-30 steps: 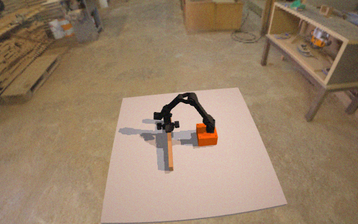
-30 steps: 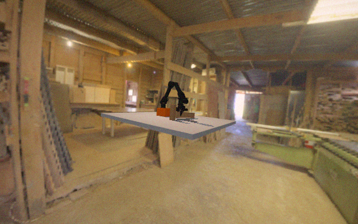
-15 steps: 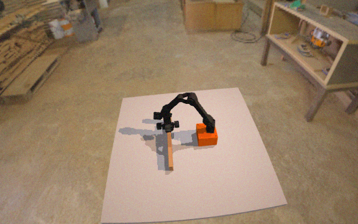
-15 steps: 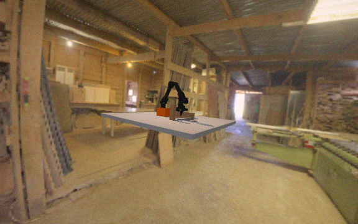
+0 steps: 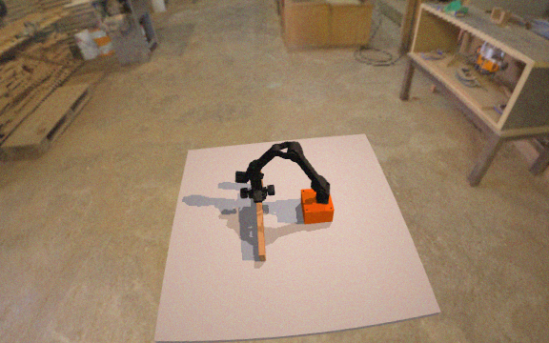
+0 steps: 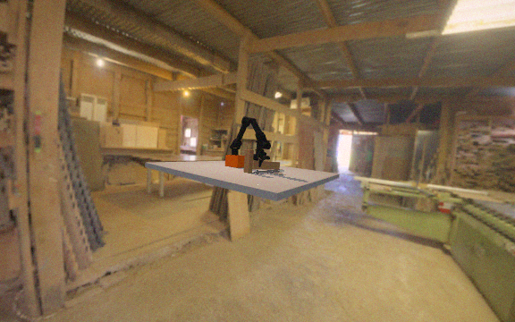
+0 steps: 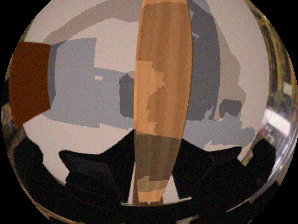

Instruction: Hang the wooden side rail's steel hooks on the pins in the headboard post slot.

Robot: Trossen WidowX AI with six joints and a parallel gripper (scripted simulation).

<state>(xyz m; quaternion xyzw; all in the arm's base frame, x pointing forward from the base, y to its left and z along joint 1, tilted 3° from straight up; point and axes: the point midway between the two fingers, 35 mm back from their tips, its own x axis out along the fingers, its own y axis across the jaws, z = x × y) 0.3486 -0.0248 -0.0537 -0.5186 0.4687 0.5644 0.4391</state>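
My gripper tip is now 13 cm to the left of the upright headboard post, 4 cm below it and 2 cm short of it.
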